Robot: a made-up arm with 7 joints. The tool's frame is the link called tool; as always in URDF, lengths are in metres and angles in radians. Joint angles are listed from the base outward.
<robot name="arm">
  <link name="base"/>
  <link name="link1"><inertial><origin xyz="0.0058 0.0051 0.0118"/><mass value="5.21"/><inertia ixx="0.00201" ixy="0" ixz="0" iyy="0.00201" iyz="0" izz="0.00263"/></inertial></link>
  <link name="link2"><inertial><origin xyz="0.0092 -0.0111 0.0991"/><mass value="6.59"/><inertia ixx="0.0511" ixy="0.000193" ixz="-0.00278" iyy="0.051" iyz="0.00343" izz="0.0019"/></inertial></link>
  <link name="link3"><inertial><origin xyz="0.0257 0.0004 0.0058"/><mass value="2.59"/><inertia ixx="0.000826" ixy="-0.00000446" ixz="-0.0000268" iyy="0.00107" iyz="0" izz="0.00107"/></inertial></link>
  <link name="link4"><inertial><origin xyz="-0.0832 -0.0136 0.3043"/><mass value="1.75"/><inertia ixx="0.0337" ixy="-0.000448" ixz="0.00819" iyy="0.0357" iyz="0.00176" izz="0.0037"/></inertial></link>
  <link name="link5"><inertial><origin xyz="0.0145 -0.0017 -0.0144"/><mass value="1.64"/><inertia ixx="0.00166" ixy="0" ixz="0" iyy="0.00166" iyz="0" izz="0.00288"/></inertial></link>
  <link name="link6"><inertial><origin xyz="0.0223 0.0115 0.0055"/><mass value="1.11"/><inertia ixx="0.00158" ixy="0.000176" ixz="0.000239" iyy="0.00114" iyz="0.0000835" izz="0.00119"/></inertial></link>
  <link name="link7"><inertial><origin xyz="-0.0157 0.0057 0.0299"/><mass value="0.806"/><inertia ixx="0.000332" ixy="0" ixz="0" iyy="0.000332" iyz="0" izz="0.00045"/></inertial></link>
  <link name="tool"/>
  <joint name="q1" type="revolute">
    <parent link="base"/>
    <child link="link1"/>
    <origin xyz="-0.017 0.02 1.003"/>
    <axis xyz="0 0 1"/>
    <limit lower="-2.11" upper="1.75"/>
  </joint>
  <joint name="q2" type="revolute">
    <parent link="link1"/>
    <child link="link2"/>
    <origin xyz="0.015 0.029 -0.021"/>
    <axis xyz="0 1 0"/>
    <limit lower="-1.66" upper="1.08"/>
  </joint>
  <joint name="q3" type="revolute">
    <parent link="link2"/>
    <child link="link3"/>
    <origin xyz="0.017 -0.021 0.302"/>
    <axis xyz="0 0 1"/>
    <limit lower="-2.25" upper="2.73"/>
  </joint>
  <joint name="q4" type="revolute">
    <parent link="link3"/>
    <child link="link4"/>
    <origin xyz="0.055 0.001 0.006"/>
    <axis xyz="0 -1 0"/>
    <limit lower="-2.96" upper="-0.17"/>
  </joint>
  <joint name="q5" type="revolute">
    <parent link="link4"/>
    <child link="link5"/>
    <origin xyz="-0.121 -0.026 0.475"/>
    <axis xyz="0 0 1"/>
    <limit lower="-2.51" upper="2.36"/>
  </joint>
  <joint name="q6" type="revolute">
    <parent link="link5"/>
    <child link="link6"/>
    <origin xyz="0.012 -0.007 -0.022"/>
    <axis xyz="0 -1 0"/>
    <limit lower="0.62" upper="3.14"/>
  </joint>
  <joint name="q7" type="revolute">
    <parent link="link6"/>
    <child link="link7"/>
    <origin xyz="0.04 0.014 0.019"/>
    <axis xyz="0 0 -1"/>
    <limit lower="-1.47" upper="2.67"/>
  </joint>
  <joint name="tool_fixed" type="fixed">
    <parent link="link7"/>
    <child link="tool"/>
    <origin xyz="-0.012 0.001 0.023" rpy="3.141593 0 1.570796"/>
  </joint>
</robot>
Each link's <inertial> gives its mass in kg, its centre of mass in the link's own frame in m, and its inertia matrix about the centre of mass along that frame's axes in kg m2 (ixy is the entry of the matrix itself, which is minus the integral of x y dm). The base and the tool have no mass. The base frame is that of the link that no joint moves.
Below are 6 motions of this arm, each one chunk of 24 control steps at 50 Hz.
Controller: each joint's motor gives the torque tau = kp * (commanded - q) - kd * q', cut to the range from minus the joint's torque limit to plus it. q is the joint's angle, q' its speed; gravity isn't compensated. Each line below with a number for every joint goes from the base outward.
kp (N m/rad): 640 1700 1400 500 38 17 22
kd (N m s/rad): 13 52 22 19 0.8 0.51 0.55
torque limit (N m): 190 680 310 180 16 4.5 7.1
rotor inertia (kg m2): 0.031 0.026 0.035 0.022 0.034 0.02 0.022
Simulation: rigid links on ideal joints. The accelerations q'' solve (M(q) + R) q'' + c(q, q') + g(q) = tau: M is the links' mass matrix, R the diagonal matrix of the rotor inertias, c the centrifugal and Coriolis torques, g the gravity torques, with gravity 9.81 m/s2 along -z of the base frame. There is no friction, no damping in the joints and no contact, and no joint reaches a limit. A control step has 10 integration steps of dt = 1/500 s. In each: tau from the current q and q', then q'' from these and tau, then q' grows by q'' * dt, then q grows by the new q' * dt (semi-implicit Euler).
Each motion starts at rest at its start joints. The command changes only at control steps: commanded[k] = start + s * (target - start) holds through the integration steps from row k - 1 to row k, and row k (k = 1, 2, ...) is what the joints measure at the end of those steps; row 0 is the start. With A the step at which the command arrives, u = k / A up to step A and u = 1 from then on. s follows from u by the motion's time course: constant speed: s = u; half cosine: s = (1 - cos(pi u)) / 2; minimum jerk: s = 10 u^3 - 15 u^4 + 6 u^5; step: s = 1 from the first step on.
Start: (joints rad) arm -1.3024 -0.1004 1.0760 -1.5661 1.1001 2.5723 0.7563
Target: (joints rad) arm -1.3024 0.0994 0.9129 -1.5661 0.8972 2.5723 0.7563
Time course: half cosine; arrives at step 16
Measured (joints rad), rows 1 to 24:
1: -1.3014 -0.0998 1.0756 -1.5697 1.0997 2.5744 0.7559
2: -1.2978 -0.0966 1.0741 -1.5770 1.0977 2.5788 0.7547
3: -1.2921 -0.0903 1.0706 -1.5854 1.0925 2.5832 0.7531
4: -1.2855 -0.0812 1.0645 -1.5931 1.0830 2.5861 0.7512
5: -1.2794 -0.0693 1.0556 -1.5990 1.0689 2.5869 0.7497
6: -1.2748 -0.0549 1.0438 -1.6027 1.0508 2.5859 0.7486
7: -1.2727 -0.0382 1.0294 -1.6043 1.0297 2.5837 0.7483
8: -1.2734 -0.0195 1.0127 -1.6043 1.0072 2.5808 0.7486
9: -1.2770 0.0006 0.9946 -1.6035 0.9848 2.5776 0.7494
10: -1.2834 0.0215 0.9757 -1.6027 0.9639 2.5744 0.7506
11: -1.2921 0.0425 0.9570 -1.6025 0.9454 2.5711 0.7518
12: -1.3023 0.0628 0.9393 -1.6034 0.9299 2.5679 0.7529
13: -1.3132 0.0815 0.9234 -1.6056 0.9176 2.5648 0.7537
14: -1.3241 0.0977 0.9103 -1.6089 0.9087 2.5619 0.7542
15: -1.3340 0.1107 0.9005 -1.6131 0.9033 2.5595 0.7544
16: -1.3423 0.1199 0.8944 -1.6177 0.9013 2.5576 0.7542
17: -1.3476 0.1252 0.8918 -1.6218 0.9024 2.5566 0.7539
18: -1.3486 0.1273 0.8917 -1.6242 0.9052 2.5569 0.7534
19: -1.3450 0.1272 0.8936 -1.6245 0.9079 2.5585 0.7530
20: -1.3375 0.1254 0.8971 -1.6230 0.9093 2.5609 0.7526
21: -1.3272 0.1225 0.9017 -1.6201 0.9087 2.5635 0.7525
22: -1.3154 0.1189 0.9068 -1.6166 0.9061 2.5661 0.7523
23: -1.3034 0.1152 0.9119 -1.6132 0.9022 2.5683 0.7522
24: -1.2926 0.1117 0.9164 -1.6101 0.8979 2.5701 0.7521

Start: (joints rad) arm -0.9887 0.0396 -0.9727 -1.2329 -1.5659 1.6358 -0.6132
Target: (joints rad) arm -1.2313 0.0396 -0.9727 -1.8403 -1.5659 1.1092 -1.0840
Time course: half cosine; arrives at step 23
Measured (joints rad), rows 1 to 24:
1: -0.9888 0.0398 -0.9728 -1.2364 -1.5659 1.6375 -0.6132
2: -0.9904 0.0409 -0.9723 -1.2448 -1.5658 1.6402 -0.6143
3: -0.9932 0.0425 -0.9714 -1.2573 -1.5657 1.6406 -0.6182
4: -0.9974 0.0443 -0.9703 -1.2737 -1.5657 1.6361 -0.6265
5: -1.0032 0.0460 -0.9690 -1.2938 -1.5658 1.6253 -0.6401
6: -1.0107 0.0474 -0.9677 -1.3177 -1.5658 1.6079 -0.6591
7: -1.0204 0.0486 -0.9667 -1.3454 -1.5657 1.5843 -0.6827
8: -1.0322 0.0496 -0.9660 -1.3768 -1.5655 1.5552 -0.7101
9: -1.0462 0.0503 -0.9658 -1.4117 -1.5652 1.5216 -0.7401
10: -1.0623 0.0508 -0.9660 -1.4498 -1.5649 1.4845 -0.7719
11: -1.0799 0.0512 -0.9666 -1.4907 -1.5646 1.4449 -0.8047
12: -1.0988 0.0515 -0.9676 -1.5336 -1.5642 1.4035 -0.8378
13: -1.1185 0.0518 -0.9689 -1.5778 -1.5638 1.3614 -0.8708
14: -1.1384 0.0520 -0.9704 -1.6224 -1.5633 1.3193 -0.9031
15: -1.1579 0.0521 -0.9720 -1.6664 -1.5625 1.2782 -0.9344
16: -1.1766 0.0522 -0.9737 -1.7089 -1.5615 1.2389 -0.9640
17: -1.1939 0.0523 -0.9753 -1.7490 -1.5603 1.2023 -0.9916
18: -1.2095 0.0522 -0.9768 -1.7859 -1.5589 1.1691 -1.0166
19: -1.2229 0.0522 -0.9780 -1.8188 -1.5575 1.1400 -1.0384
20: -1.2339 0.0521 -0.9790 -1.8471 -1.5560 1.1156 -1.0566
21: -1.2422 0.0520 -0.9797 -1.8703 -1.5546 1.0963 -1.0709
22: -1.2476 0.0520 -0.9801 -1.8879 -1.5535 1.0824 -1.0809
23: -1.2502 0.0520 -0.9802 -1.8997 -1.5527 1.0742 -1.0865
24: -1.2501 0.0520 -0.9797 -1.9058 -1.5522 1.0715 -1.0879

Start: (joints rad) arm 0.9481 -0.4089 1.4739 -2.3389 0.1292 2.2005 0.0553
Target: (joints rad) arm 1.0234 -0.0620 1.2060 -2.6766 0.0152 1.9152 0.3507
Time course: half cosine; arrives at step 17
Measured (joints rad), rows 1 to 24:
1: 0.9490 -0.4087 1.4744 -2.3428 0.1290 2.1986 0.0560
2: 0.9542 -0.4050 1.4723 -2.3526 0.1274 2.1925 0.0590
3: 0.9629 -0.3964 1.4664 -2.3663 0.1233 2.1822 0.0659
4: 0.9732 -0.3826 1.4559 -2.3824 0.1165 2.1682 0.0779
5: 0.9832 -0.3639 1.4407 -2.4003 0.1075 2.1511 0.0953
6: 0.9913 -0.3407 1.4210 -2.4199 0.0971 2.1316 0.1174
7: 0.9967 -0.3137 1.3975 -2.4417 0.0863 2.1099 0.1431
8: 0.9989 -0.2839 1.3709 -2.4660 0.0760 2.0859 0.1710
9: 0.9981 -0.2522 1.3426 -2.4931 0.0665 2.0596 0.1996
10: 0.9950 -0.2197 1.3136 -2.5229 0.0579 2.0309 0.2279
11: 0.9909 -0.1876 1.2855 -2.5549 0.0503 2.0001 0.2547
12: 0.9869 -0.1570 1.2597 -2.5884 0.0433 1.9681 0.2796
13: 0.9844 -0.1290 1.2374 -2.6220 0.0367 1.9359 0.3018
14: 0.9845 -0.1046 1.2199 -2.6543 0.0305 1.9049 0.3211
15: 0.9878 -0.0846 1.2079 -2.6835 0.0245 1.8767 0.3369
16: 0.9939 -0.0698 1.2017 -2.7078 0.0189 1.8529 0.3490
17: 1.0016 -0.0605 1.2009 -2.7256 0.0141 1.8349 0.3570
18: 1.0102 -0.0561 1.2035 -2.7361 0.0103 1.8241 0.3608
19: 1.0188 -0.0546 1.2066 -2.7391 0.0077 1.8216 0.3613
20: 1.0259 -0.0545 1.2091 -2.7359 0.0063 1.8270 0.3600
21: 1.0303 -0.0550 1.2104 -2.7288 0.0062 1.8384 0.3581
22: 1.0319 -0.0558 1.2106 -2.7199 0.0074 1.8534 0.3563
23: 1.0311 -0.0566 1.2098 -2.7112 0.0094 1.8690 0.3549
24: 1.0289 -0.0573 1.2086 -2.7040 0.0119 1.8825 0.3539

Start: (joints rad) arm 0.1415 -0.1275 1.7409 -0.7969 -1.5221 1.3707 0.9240
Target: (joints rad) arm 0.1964 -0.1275 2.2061 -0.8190 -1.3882 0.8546 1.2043
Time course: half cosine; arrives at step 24
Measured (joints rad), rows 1 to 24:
1: 0.1410 -0.1274 1.7424 -0.7990 -1.5219 1.3723 0.9236
2: 0.1399 -0.1271 1.7469 -0.8039 -1.5213 1.3744 0.9235
3: 0.1389 -0.1265 1.7549 -0.8100 -1.5199 1.3733 0.9252
4: 0.1383 -0.1258 1.7666 -0.8163 -1.5173 1.3665 0.9299
5: 0.1385 -0.1251 1.7818 -0.8218 -1.5133 1.3529 0.9378
6: 0.1396 -0.1247 1.8005 -0.8261 -1.5079 1.3326 0.9488
7: 0.1418 -0.1246 1.8223 -0.8292 -1.5012 1.3068 0.9624
8: 0.1451 -0.1249 1.8470 -0.8313 -1.4934 1.2770 0.9779
9: 0.1492 -0.1257 1.8740 -0.8325 -1.4847 1.2448 0.9947
10: 0.1541 -0.1269 1.9030 -0.8334 -1.4754 1.2116 1.0124
11: 0.1595 -0.1283 1.9332 -0.8342 -1.4656 1.1783 1.0306
12: 0.1651 -0.1300 1.9642 -0.8351 -1.4556 1.1455 1.0490
13: 0.1708 -0.1318 1.9954 -0.8363 -1.4454 1.1133 1.0675
14: 0.1763 -0.1336 2.0262 -0.8379 -1.4352 1.0819 1.0858
15: 0.1815 -0.1353 2.0560 -0.8397 -1.4253 1.0511 1.1038
16: 0.1863 -0.1369 2.0843 -0.8417 -1.4157 1.0211 1.1211
17: 0.1906 -0.1382 2.1108 -0.8437 -1.4067 0.9921 1.1375
18: 0.1945 -0.1394 2.1348 -0.8456 -1.3984 0.9645 1.1526
19: 0.1978 -0.1404 2.1561 -0.8473 -1.3909 0.9390 1.1663
20: 0.2007 -0.1411 2.1742 -0.8486 -1.3845 0.9160 1.1781
21: 0.2030 -0.1417 2.1890 -0.8497 -1.3793 0.8964 1.1880
22: 0.2048 -0.1421 2.2001 -0.8504 -1.3752 0.8805 1.1956
23: 0.2060 -0.1423 2.2074 -0.8508 -1.3725 0.8689 1.2010
24: 0.2065 -0.1425 2.2107 -0.8508 -1.3710 0.8619 1.2039

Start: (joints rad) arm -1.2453 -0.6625 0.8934 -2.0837 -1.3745 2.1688 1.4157
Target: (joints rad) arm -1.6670 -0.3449 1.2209 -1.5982 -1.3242 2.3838 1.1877
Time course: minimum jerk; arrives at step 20
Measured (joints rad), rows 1 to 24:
1: -1.2458 -0.6640 0.8952 -2.0878 -1.3744 2.1690 1.4157
2: -1.2468 -0.6639 0.9001 -2.0946 -1.3750 2.1707 1.4152
3: -1.2504 -0.6607 0.9086 -2.0996 -1.3762 2.1745 1.4134
4: -1.2588 -0.6539 0.9208 -2.0995 -1.3776 2.1809 1.4096
5: -1.2733 -0.6433 0.9367 -2.0922 -1.3782 2.1898 1.4030
6: -1.2945 -0.6285 0.9563 -2.0767 -1.3775 2.2011 1.3930
7: -1.3219 -0.6096 0.9794 -2.0530 -1.3751 2.2142 1.3794
8: -1.3546 -0.5870 1.0055 -2.0221 -1.3712 2.2285 1.3626
9: -1.3911 -0.5613 1.0340 -1.9854 -1.3659 2.2436 1.3431
10: -1.4299 -0.5335 1.0638 -1.9446 -1.3599 2.2592 1.3218
11: -1.4694 -0.5046 1.0937 -1.9017 -1.3536 2.2750 1.2997
12: -1.5082 -0.4757 1.1223 -1.8581 -1.3474 2.2909 1.2776
13: -1.5450 -0.4480 1.1484 -1.8156 -1.3418 2.3069 1.2564
14: -1.5788 -0.4223 1.1709 -1.7753 -1.3370 2.3227 1.2370
15: -1.6087 -0.3997 1.1890 -1.7386 -1.3330 2.3378 1.2199
16: -1.6340 -0.3805 1.2022 -1.7065 -1.3299 2.3518 1.2057
17: -1.6541 -0.3654 1.2106 -1.6800 -1.3278 2.3640 1.1947
18: -1.6689 -0.3543 1.2147 -1.6596 -1.3267 2.3739 1.1871
19: -1.6785 -0.3470 1.2158 -1.6457 -1.3265 2.3811 1.1827
20: -1.6835 -0.3430 1.2154 -1.6375 -1.3272 2.3855 1.1812
21: -1.6852 -0.3410 1.2156 -1.6338 -1.3285 2.3875 1.1817
22: -1.6842 -0.3404 1.2169 -1.6333 -1.3300 2.3876 1.1833
23: -1.6811 -0.3407 1.2194 -1.6346 -1.3314 2.3865 1.1852
24: -1.6766 -0.3417 1.2223 -1.6368 -1.3323 2.3850 1.1869

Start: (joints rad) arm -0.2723 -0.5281 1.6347 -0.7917 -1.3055 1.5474 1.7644
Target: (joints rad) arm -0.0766 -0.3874 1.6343 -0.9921 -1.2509 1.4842 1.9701
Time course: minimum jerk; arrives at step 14
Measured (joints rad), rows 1 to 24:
1: -0.2721 -0.5294 1.6350 -0.7937 -1.3054 1.5493 1.7639
2: -0.2697 -0.5311 1.6369 -0.7999 -1.3052 1.5536 1.7635
3: -0.2627 -0.5315 1.6393 -0.8108 -1.3044 1.5590 1.7653
4: -0.2498 -0.5288 1.6417 -0.8261 -1.3023 1.5642 1.7718
5: -0.2308 -0.5220 1.6436 -0.8451 -1.2983 1.5678 1.7846
6: -0.2067 -0.5108 1.6449 -0.8666 -1.2922 1.5688 1.8044
7: -0.1794 -0.4956 1.6453 -0.8890 -1.2841 1.5666 1.8303
8: -0.1515 -0.4777 1.6449 -0.9112 -1.2748 1.5613 1.8603
9: -0.1255 -0.4587 1.6438 -0.9321 -1.2651 1.5532 1.8915
10: -0.1040 -0.4403 1.6424 -0.9511 -1.2561 1.5432 1.9211
11: -0.0887 -0.4242 1.6409 -0.9679 -1.2487 1.5323 1.9460
12: -0.0803 -0.4115 1.6394 -0.9826 -1.2437 1.5212 1.9643
13: -0.0785 -0.4027 1.6380 -0.9952 -1.2415 1.5104 1.9749
14: -0.0811 -0.3974 1.6369 -1.0058 -1.2420 1.5002 1.9783
15: -0.0852 -0.3942 1.6361 -1.0150 -1.2445 1.4909 1.9762
16: -0.0888 -0.3925 1.6356 -1.0227 -1.2480 1.4828 1.9714
17: -0.0910 -0.3916 1.6355 -1.0286 -1.2511 1.4766 1.9663
18: -0.0916 -0.3915 1.6357 -1.0325 -1.2530 1.4729 1.9626
19: -0.0906 -0.3918 1.6363 -1.0343 -1.2534 1.4721 1.9607
20: -0.0883 -0.3926 1.6370 -1.0343 -1.2527 1.4741 1.9607
21: -0.0852 -0.3936 1.6379 -1.0329 -1.2512 1.4784 1.9617
22: -0.0816 -0.3949 1.6389 -1.0304 -1.2496 1.4845 1.9631
23: -0.0781 -0.3962 1.6398 -1.0275 -1.2483 1.4913 1.9643
24: -0.0749 -0.3974 1.6406 -1.0245 -1.2475 1.4982 1.9651

